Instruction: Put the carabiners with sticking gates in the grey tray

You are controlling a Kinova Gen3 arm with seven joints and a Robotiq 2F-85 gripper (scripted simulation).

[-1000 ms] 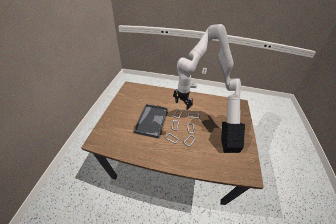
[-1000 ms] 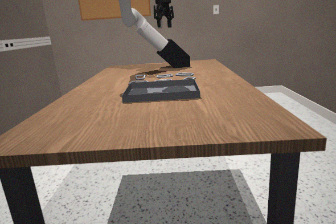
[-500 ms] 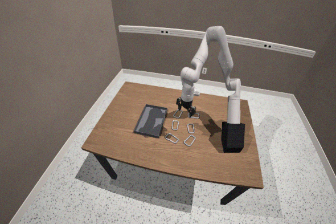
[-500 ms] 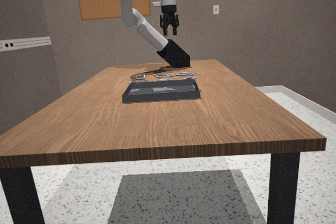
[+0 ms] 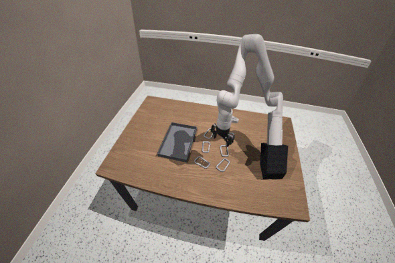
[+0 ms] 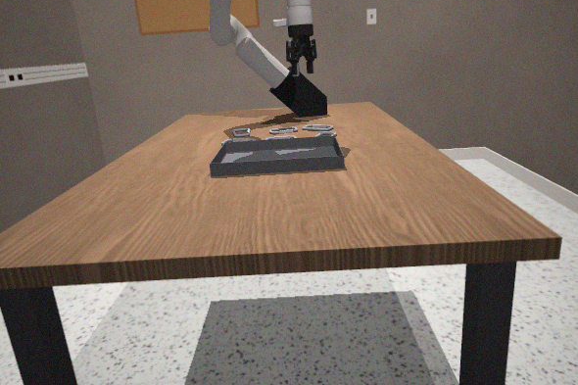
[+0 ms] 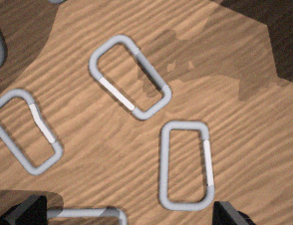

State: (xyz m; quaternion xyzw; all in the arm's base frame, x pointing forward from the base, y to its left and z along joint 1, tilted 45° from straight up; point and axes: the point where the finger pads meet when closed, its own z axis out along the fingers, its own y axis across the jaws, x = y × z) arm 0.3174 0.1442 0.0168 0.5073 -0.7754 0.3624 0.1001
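My hand is 7 cm past the carabiner gate, 3 cm to the right of it and 18 cm above it. From my hand the other things lie so: grey tray 30 cm ahead, 7 cm to the right, 18 cm below.
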